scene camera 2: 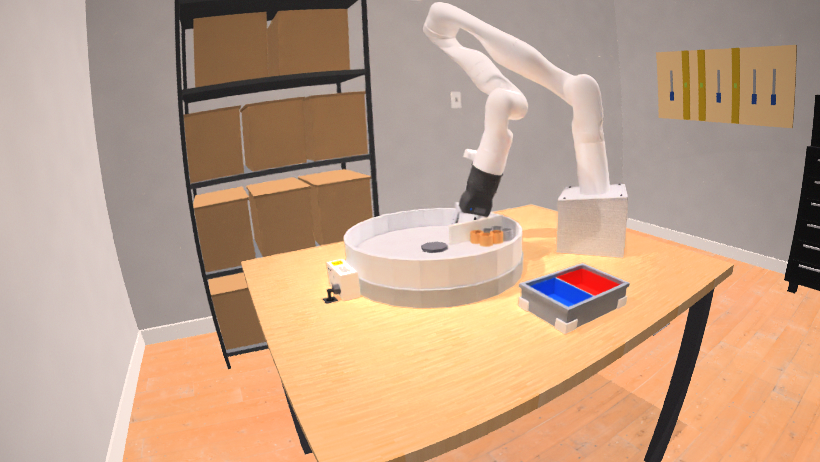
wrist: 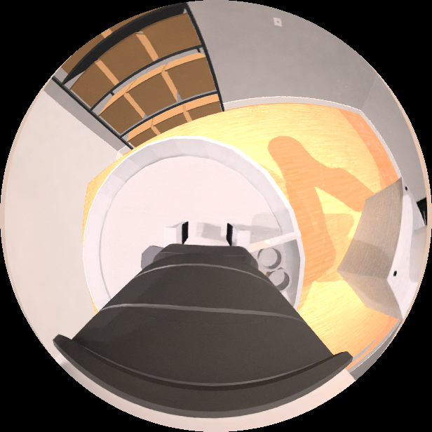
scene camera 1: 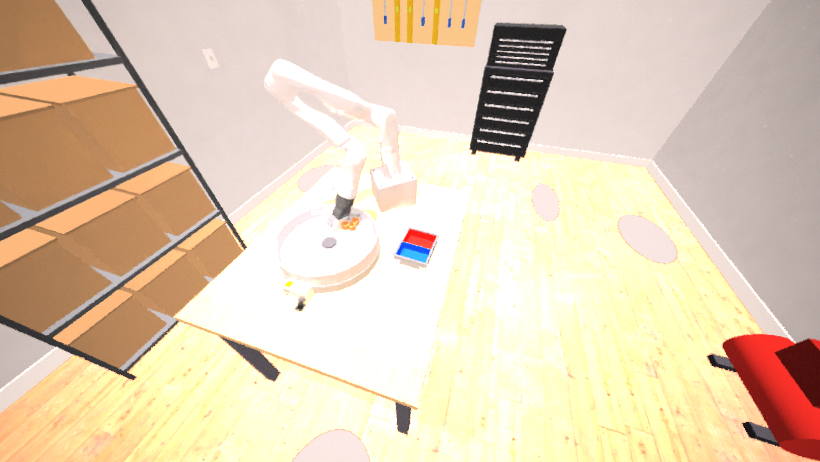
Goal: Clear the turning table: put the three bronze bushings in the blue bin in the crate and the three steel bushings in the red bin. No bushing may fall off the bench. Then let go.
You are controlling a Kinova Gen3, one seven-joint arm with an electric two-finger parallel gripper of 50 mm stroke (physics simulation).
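Frame: origin at the arm's base, x ahead, y left, z up, level; millimetres.
Seen in the pictures: gripper, fingertip midpoint: (scene camera 1: 333,222); arm's base at its link origin: (scene camera 2: 594,191) (scene camera 1: 393,174).
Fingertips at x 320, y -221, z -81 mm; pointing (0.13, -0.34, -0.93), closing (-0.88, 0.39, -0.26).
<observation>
Pixels of each thing's top centre, then the offset from my fingertips to it. "spot": a spot on its surface instead.
- pale divider at a spot on its surface: (scene camera 2: 457,233) spot: dy +29, dx +46, dz +5 mm
- crate at its top centre: (scene camera 2: 576,283) (scene camera 1: 416,244) dy +389, dx +56, dz -25 mm
- empty blue bin at a spot on its surface: (scene camera 2: 552,291) spot: dy +326, dx +49, dz -62 mm
- empty red bin at a spot on its surface: (scene camera 2: 588,280) spot: dy +370, dx -34, dz -54 mm
- dark hub disc at its top centre: (scene camera 2: 434,245) (scene camera 1: 329,242) dy +15, dx +108, dz -14 mm
- small white control box at its top centre: (scene camera 2: 341,267) (scene camera 1: 296,286) dy -26, dx +338, dz -17 mm
The turning table (scene camera 1: 367,261) (scene camera 2: 418,274) (wrist: 190,190) is a round white walled tray. Orange bronze bushings (scene camera 1: 349,224) (scene camera 2: 486,237) stand bunched inside it, near the wall on the robot base side. Grey steel bushings (scene camera 2: 507,234) (wrist: 270,258) stand beside them; others are partly hidden. A pale divider (scene camera 2: 457,233) (wrist: 285,239) runs beside the group. My gripper (wrist: 207,230) is open and empty, low over the tray floor, across the divider from the bushings. The crate (scene camera 2: 568,314) has an empty blue bin (scene camera 1: 413,252) (scene camera 2: 552,291) and an empty red bin (scene camera 1: 420,238) (scene camera 2: 588,280).
A dark hub disc (scene camera 1: 328,242) (scene camera 2: 434,246) is at the tray's centre. A small white control box (scene camera 2: 343,281) with a black knob stands beside the tray. The robot's base block (scene camera 1: 394,192) (scene camera 2: 592,226) (wrist: 372,232) stands behind the crate. A shelf rack (scene camera 2: 186,189) holds cardboard boxes.
</observation>
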